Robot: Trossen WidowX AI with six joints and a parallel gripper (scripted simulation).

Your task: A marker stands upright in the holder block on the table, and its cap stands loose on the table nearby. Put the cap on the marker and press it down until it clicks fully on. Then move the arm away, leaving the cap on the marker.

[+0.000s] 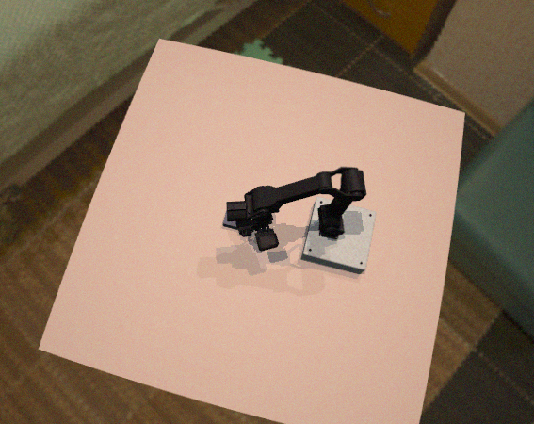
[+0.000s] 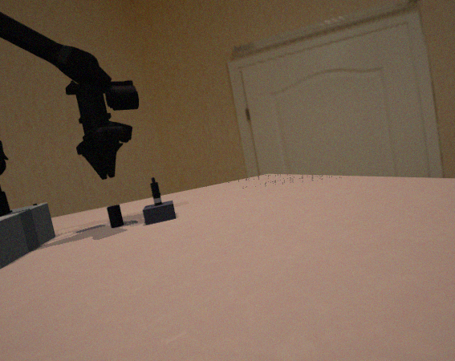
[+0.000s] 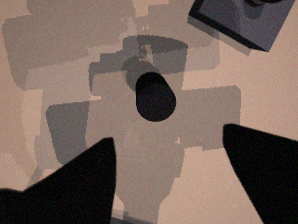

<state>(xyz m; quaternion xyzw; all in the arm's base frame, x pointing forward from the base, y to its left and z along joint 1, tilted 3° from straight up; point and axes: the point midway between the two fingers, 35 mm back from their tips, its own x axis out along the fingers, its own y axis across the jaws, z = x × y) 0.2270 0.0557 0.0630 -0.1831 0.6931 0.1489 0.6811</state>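
Now: gripper tip 90 mm above the dark cap. The rest, counted from my gripper tip: holder block 100 mm ahead, 40 mm to the right, 100 mm below.
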